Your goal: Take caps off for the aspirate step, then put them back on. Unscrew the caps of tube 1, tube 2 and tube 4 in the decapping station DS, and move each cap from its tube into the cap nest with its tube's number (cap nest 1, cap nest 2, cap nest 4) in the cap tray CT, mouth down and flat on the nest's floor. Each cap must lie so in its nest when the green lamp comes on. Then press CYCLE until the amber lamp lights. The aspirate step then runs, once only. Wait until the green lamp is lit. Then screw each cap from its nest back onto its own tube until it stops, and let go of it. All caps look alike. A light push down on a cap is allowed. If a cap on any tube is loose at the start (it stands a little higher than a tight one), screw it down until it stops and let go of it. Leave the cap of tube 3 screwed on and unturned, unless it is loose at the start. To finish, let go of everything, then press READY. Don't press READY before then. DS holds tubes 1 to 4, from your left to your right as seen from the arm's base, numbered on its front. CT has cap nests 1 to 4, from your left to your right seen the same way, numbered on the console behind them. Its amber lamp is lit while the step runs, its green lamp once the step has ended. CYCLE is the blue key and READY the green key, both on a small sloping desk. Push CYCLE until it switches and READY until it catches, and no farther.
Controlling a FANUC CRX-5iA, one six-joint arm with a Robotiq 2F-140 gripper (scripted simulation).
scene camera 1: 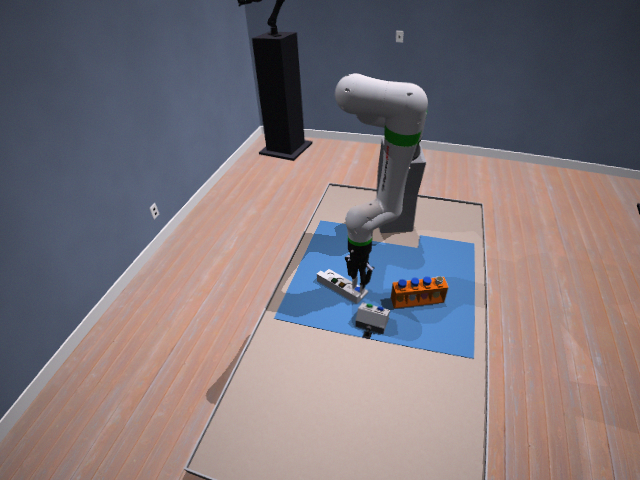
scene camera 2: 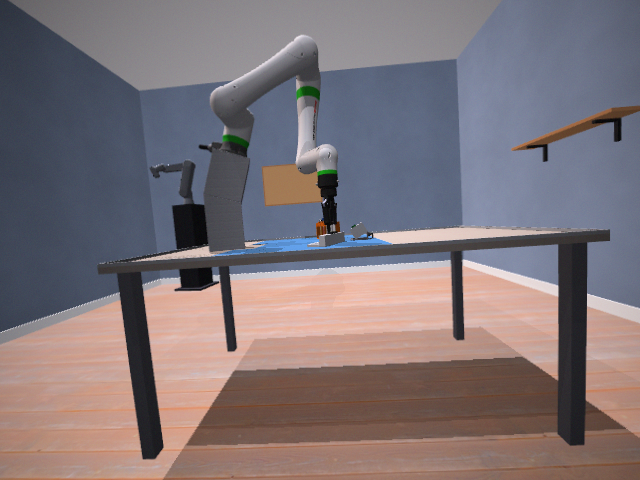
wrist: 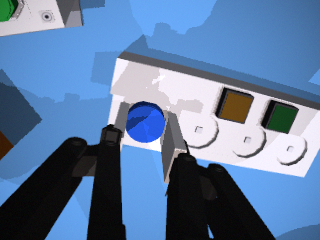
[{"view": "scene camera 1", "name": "small sloping desk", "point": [371, 319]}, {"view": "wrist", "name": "my gripper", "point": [145, 121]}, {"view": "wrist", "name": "blue cap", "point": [145, 123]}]
